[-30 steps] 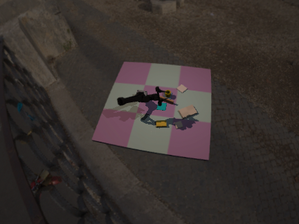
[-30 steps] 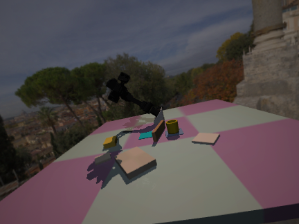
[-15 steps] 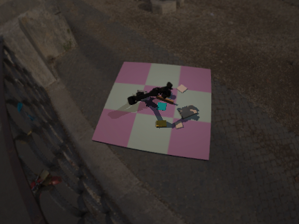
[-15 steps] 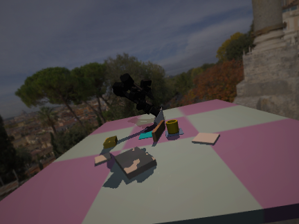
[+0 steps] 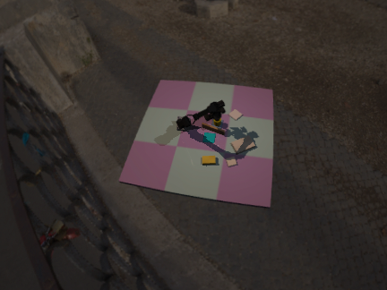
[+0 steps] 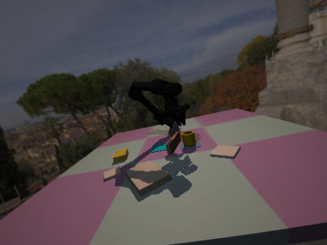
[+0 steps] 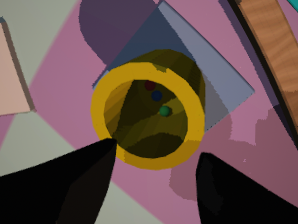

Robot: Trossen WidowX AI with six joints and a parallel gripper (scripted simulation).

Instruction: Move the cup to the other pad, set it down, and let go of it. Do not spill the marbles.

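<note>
Now: gripper tip 80 mm above the yellow cup, 20 mm to the right of it and 10 mm short of it. Round my gripper tip: blue-grey pad (120 mm below, 20 mm to the left, 10 mm ahead); brown plank (100 mm below, 60 mm to the right, 30 mm behind); teal pad (140 mm to the right, 120 mm below, 60 mm behind).
</note>
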